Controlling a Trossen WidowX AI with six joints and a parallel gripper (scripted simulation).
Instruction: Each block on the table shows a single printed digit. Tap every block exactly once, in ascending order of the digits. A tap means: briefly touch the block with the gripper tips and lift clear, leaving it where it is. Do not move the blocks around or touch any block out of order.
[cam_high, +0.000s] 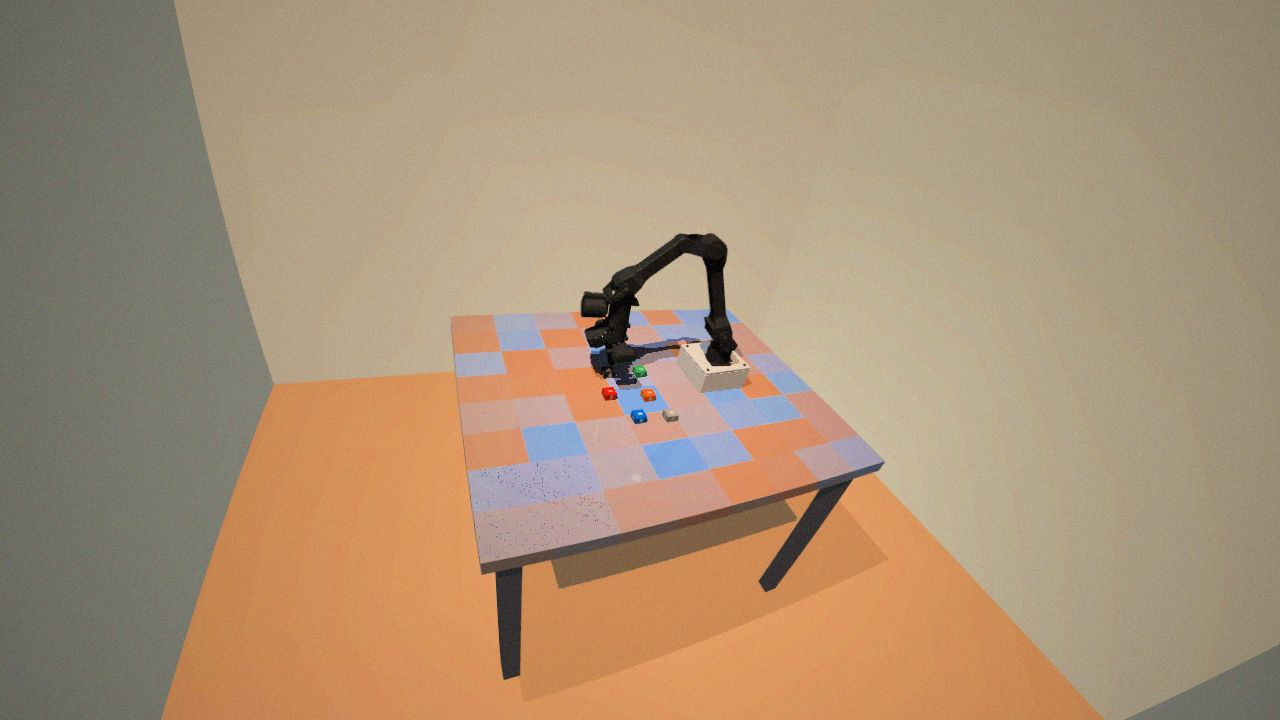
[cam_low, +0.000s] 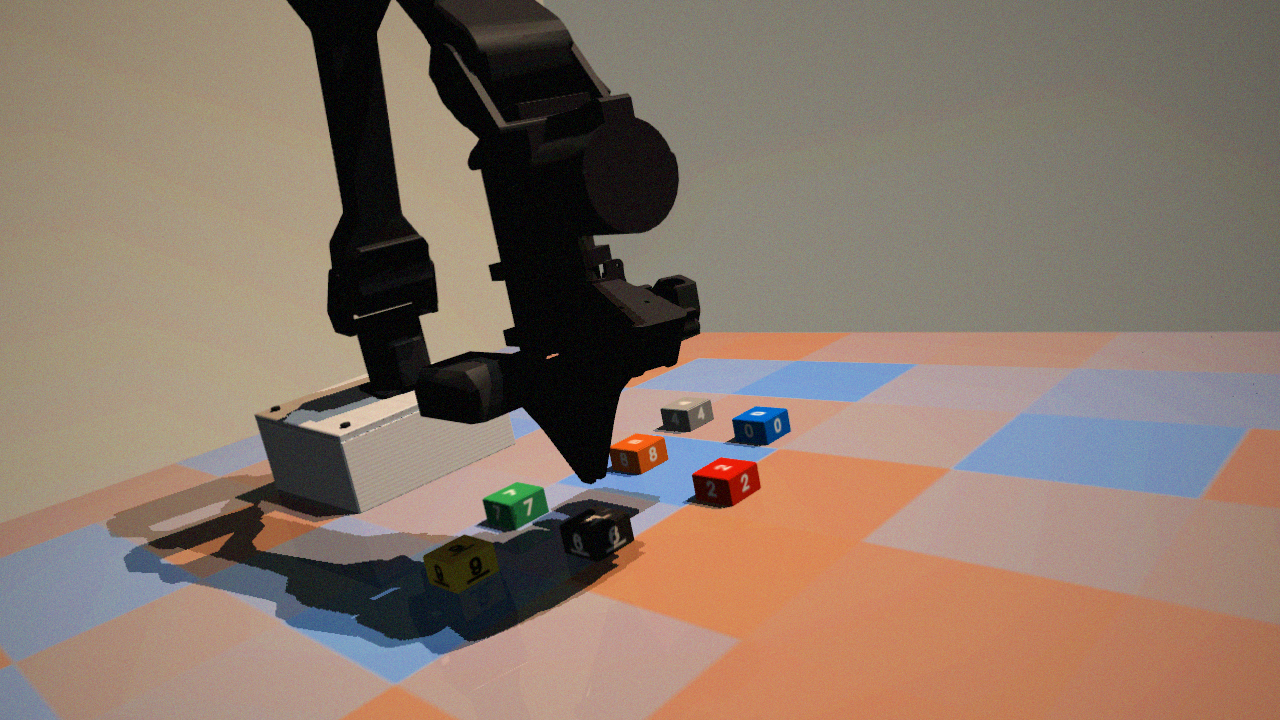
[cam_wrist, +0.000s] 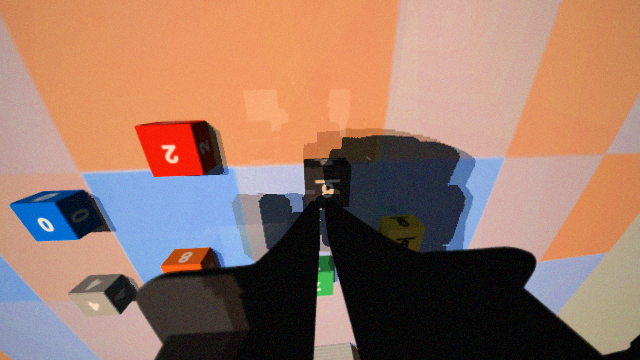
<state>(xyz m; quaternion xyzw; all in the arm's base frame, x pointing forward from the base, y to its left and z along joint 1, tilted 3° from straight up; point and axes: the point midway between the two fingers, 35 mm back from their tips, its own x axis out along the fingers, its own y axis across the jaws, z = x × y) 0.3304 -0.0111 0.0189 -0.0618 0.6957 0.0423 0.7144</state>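
My gripper tip is now 10 mm to the left of the black 6 block and 30 mm above it. Round my gripper tip: green 7 block (100 mm behind, 10 mm to the right, 30 mm below); then yellow 9 block (40 mm behind, 80 mm to the right, 30 mm below); then red 2 block (20 mm ahead, 90 mm to the left, 30 mm below).
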